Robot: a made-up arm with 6 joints.
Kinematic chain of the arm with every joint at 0, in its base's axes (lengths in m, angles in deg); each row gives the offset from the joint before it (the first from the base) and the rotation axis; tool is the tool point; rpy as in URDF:
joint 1: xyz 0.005 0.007 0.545 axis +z
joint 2: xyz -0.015 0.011 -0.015 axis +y
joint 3: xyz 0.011 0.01 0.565 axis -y
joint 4: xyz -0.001 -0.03 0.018 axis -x
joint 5: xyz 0.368 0.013 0 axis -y
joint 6: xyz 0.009 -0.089 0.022 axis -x
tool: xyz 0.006 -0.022 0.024 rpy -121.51 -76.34 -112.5
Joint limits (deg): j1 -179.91..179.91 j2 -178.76..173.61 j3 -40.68..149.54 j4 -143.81..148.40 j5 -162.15..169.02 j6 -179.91..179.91
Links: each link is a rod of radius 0.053 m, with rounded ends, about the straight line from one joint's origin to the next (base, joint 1, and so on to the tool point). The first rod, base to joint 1, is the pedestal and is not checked.
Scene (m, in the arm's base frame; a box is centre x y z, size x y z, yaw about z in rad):
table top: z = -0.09
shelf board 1: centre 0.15 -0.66 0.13 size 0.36 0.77 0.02 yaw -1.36
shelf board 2: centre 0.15 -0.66 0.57 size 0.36 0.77 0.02 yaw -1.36
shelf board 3: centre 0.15 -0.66 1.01 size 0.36 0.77 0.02 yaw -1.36
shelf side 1: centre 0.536 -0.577 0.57 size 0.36 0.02 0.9 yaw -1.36
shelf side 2: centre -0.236 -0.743 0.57 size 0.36 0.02 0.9 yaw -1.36
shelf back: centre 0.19 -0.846 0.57 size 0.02 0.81 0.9 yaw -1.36
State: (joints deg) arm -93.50 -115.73 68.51 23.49 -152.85 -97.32
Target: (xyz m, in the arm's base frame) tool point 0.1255 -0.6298 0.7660
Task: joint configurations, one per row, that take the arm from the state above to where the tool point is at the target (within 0.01 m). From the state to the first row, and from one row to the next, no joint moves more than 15 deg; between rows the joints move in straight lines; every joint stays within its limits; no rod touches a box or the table.
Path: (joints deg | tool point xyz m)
1: -90.17 -101.35 56.38 17.85 -152.12 -96.11 | -0.0956 0.9211 0.5232
2: -86.83 -86.97 44.25 12.21 -151.38 -94.89 | -0.1471 0.8361 0.8143
3: -83.50 -72.59 32.11 6.58 -150.65 -93.68 | -0.1769 0.6535 1.0453
4: -80.17 -58.21 19.98 0.94 -149.91 -92.46 | -0.1749 0.4120 1.1857
5: -76.84 -43.83 7.85 -4.70 -149.18 -91.25 | -0.1410 0.1587 1.2245
6: -73.50 -29.46 -4.28 -10.34 -148.44 -90.03 | -0.0851 -0.0619 1.1711
7: -70.17 -15.08 -16.42 -15.98 -147.71 -88.82 | -0.0234 -0.2187 1.0524
8: -66.84 -0.70 -28.55 -21.61 -146.97 -87.60 | 0.0276 -0.2988 0.9049
9: -63.50 13.68 -40.68 -27.25 -146.24 -86.39 | 0.0570 -0.3094 0.7660
10: -65.57 21.99 -26.78 -16.30 -147.32 -88.74 | 0.0876 -0.4241 0.7709
11: -67.64 30.29 -12.89 -5.34 -148.40 -91.08 | 0.1105 -0.5319 0.7710
12: -69.71 38.60 1.01 5.61 -149.48 -93.43 | 0.1255 -0.6298 0.7660

